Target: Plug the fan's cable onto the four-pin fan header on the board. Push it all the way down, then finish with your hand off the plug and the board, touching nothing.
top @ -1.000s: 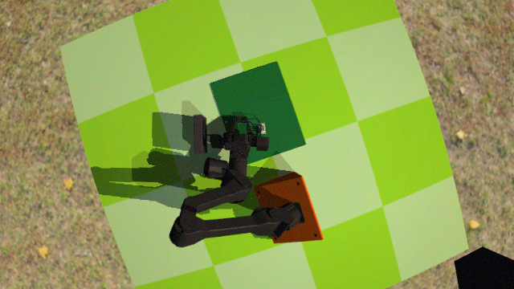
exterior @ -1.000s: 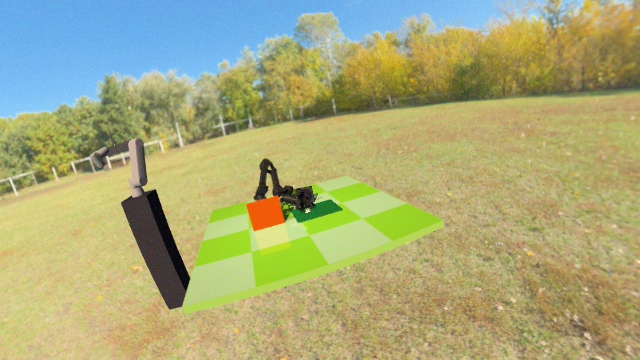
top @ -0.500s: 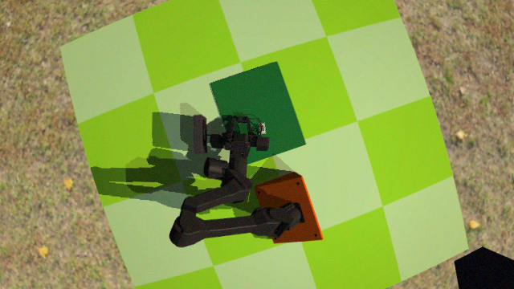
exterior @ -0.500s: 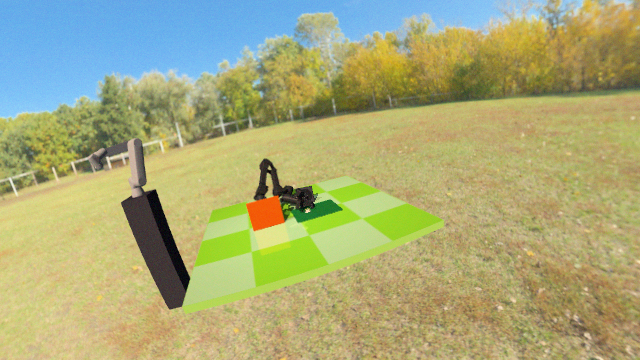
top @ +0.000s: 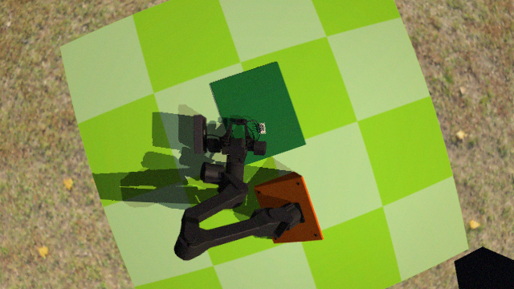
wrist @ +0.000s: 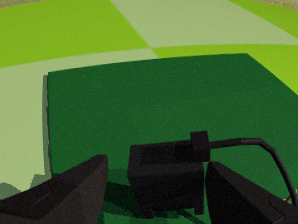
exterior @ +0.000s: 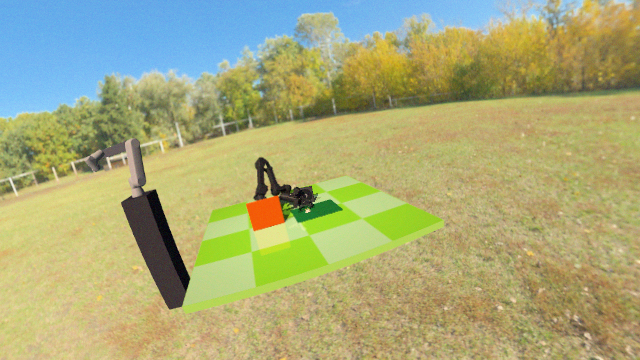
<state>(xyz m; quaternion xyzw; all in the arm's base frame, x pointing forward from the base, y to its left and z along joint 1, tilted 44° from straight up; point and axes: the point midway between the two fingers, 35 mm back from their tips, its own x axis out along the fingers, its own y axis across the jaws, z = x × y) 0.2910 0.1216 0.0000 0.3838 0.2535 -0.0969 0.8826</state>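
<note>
Right now my gripper tip is 20 mm above the black fan plug and 10 mm to the left of it. Also, from my gripper tip: black fan 120 mm to the left, 20 mm above; light-coloured header 70 mm to the right, 40 mm below, 40 mm behind; board 70 mm to the right, 60 mm below, 10 mm ahead.
</note>
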